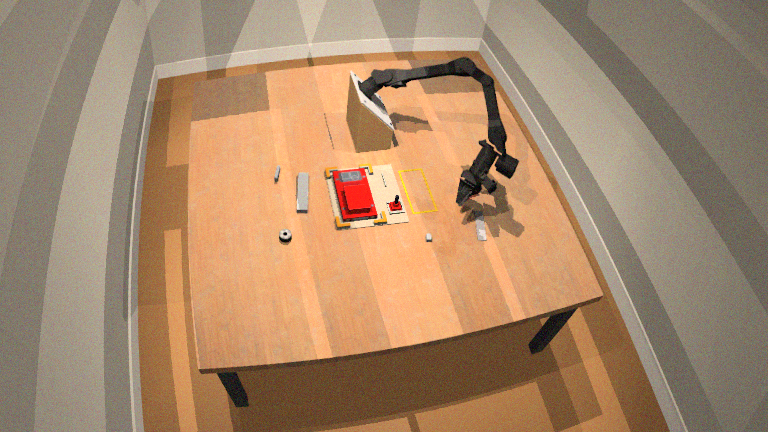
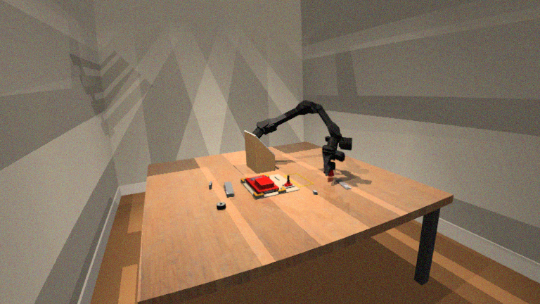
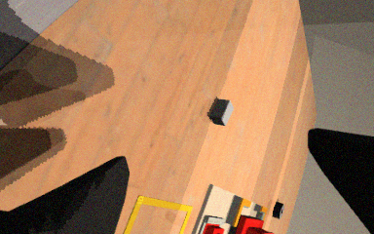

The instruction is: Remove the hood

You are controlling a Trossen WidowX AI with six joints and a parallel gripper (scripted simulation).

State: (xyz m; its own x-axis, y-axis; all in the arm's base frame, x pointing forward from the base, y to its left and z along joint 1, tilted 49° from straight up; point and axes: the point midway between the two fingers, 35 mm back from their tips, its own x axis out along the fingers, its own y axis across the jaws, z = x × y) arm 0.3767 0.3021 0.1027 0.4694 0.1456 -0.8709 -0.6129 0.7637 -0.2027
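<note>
My gripper tip is 310 mm to the left of the red hood, 70 mm past it and 30 mm above it. Round my gripper tip: wheel 540 mm to the right, 70 mm below, 40 mm ahead.
</note>
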